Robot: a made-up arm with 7 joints.
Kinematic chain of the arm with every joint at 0, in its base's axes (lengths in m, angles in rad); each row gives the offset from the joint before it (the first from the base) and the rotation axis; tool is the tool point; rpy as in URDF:
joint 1: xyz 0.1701 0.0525 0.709 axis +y
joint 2: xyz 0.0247 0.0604 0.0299 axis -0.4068 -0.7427 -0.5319
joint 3: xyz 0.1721 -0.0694 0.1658 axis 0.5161 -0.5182 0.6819
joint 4: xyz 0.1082 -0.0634 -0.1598 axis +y
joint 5: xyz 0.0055 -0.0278 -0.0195 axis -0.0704 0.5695 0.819
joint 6: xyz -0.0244 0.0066 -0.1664 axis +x
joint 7: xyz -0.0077 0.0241 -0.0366 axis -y
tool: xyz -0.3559 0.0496 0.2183 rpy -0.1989 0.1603 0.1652
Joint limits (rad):
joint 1: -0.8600..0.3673
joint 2: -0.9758..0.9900
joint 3: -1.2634..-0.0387
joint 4: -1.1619..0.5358
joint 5: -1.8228..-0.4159
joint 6: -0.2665..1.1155
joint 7: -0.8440..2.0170
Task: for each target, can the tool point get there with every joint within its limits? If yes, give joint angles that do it. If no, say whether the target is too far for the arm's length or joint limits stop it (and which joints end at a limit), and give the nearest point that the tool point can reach.
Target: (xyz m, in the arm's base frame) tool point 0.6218 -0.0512 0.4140
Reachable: yes | joints 0.0650 0.6045 -0.1561 -0.5297 -0.6810 -0.0463 0.7165
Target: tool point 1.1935 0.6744 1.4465
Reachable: no: too far | nearest point 0.9111 0.4154 1.1586 | short by 0.479 m
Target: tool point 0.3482 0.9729 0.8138
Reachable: no: joint limits stop it (at a limit: joint 1, joint 2, joint 3, joint 4, joint 5, joint 6) | nearest point 0.4834 0.6892 0.7830 | short by 0.316 m
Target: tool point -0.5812 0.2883 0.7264
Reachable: no: joint limits stop it (at a limit: joint 1, joint 3, joint 4, joint 5, joint 6) | nearest point -0.2959 0.1282 0.6883 | short by 0.329 m
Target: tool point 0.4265 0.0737 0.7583
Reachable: yes | joints -0.4040 0.7788 -0.4550 -0.1186 -1.1845 0.2090 -0.0971
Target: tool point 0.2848 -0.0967 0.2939
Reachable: yes | joints 0.2262 0.7488 -0.4832 0.1429 -0.7004 -0.0200 1.0694
